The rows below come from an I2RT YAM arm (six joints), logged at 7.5 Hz.
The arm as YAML. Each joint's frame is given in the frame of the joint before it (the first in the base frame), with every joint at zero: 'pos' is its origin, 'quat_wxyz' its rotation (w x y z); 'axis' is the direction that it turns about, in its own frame. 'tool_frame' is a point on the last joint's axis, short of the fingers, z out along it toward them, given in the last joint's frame.
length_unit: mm
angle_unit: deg
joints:
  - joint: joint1
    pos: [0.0, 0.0, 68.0]
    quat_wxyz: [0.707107, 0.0, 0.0, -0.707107]
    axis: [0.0, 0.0, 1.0]
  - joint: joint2
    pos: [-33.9, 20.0, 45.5]
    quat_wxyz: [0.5, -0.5, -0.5, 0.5]
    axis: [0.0, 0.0, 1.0]
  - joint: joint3
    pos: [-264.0, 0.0, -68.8]
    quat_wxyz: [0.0, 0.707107, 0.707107, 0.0]
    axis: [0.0, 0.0, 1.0]
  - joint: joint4
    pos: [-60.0, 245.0, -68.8]
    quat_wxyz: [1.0, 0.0, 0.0, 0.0]
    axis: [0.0, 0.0, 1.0]
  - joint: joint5
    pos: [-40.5, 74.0, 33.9]
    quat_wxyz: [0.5, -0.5, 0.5, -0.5]
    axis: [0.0, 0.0, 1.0]
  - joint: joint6
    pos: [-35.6, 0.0, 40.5]
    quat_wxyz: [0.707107, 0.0, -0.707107, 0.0]
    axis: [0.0, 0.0, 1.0]
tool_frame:
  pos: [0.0, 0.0, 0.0]
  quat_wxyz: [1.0, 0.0, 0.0, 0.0]
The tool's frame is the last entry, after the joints.
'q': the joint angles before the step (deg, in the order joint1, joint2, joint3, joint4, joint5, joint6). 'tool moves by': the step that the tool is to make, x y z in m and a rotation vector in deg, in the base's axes. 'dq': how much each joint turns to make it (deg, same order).
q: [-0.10, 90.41, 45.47, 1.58, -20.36, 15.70]
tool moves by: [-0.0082, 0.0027, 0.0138, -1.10, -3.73, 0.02]
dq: [0.63, -3.94, -1.46, 1.10, 1.20, -0.46]
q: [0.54, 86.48, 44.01, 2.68, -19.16, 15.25]
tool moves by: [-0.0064, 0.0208, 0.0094, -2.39, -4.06, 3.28]
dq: [4.21, -2.60, -1.18, 2.05, 2.32, -1.53]
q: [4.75, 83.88, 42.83, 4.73, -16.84, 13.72]
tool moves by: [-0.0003, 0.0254, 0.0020, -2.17, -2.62, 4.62]
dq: [4.93, 0.43, 0.22, 2.00, 1.69, -1.92]
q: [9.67, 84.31, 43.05, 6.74, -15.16, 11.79]
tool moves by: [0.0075, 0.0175, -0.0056, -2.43, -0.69, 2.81]
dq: [3.06, 3.18, 1.61, 1.27, 1.64, -1.99]
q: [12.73, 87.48, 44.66, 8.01, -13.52, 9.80]
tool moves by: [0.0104, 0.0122, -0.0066, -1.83, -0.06, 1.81]
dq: [1.77, 3.71, 2.25, 0.75, 1.00, -1.53]
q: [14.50, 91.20, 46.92, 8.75, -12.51, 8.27]
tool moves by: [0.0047, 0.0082, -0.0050, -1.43, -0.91, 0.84]
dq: [1.28, 2.04, 0.72, 1.60, 1.30, -1.09]
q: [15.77, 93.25, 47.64, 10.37, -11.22, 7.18]
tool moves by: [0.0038, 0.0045, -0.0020, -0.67, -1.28, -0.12]
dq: [0.68, 1.25, 0.43, 1.80, 1.22, -0.37]
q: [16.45, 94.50, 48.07, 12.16, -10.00, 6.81]
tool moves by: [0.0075, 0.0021, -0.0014, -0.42, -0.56, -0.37]
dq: [0.05, 1.77, 1.44, 0.70, 0.66, -0.23]
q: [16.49, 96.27, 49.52, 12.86, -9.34, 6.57]
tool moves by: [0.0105, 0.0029, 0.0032, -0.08, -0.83, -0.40]
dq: [0.02, 1.77, 2.59, -0.05, 0.52, -0.03]
